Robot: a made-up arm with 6 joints. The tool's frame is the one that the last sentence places.
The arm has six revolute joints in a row. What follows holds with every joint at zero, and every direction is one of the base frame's. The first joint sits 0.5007 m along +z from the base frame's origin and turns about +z. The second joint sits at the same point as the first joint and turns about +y. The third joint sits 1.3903 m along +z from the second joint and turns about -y. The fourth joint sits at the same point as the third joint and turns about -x. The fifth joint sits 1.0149 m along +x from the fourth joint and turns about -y. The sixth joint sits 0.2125 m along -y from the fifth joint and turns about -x. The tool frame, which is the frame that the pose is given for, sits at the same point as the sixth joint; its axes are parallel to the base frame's.
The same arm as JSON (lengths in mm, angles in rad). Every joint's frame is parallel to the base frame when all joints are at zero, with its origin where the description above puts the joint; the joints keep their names.
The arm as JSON. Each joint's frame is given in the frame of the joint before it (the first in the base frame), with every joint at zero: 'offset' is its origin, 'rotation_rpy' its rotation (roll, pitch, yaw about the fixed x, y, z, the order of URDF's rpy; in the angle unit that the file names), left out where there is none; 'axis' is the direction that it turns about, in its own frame. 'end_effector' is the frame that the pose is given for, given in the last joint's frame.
{"length_unit": "mm", "angle_unit": "rad", "chain": [{"id": "joint 1", "offset": [0.0, 0.0, 500.7], "axis": "+z"}, {"id": "joint 2", "offset": [0.0, 0.0, 0.0], "axis": "+y"}, {"id": "joint 3", "offset": [0.0, 0.0, 1390.3], "axis": "-y"}, {"id": "joint 4", "offset": [0.0, 0.0, 0.0], "axis": "-x"}, {"id": "joint 5", "offset": [1014.9, 0.0, 0.0], "axis": "-y"}, {"id": "joint 6", "offset": [0.0, -212.5, 0.0], "axis": "-x"}], "end_effector": {"offset": [0.0, 0.0, 0.0]}}
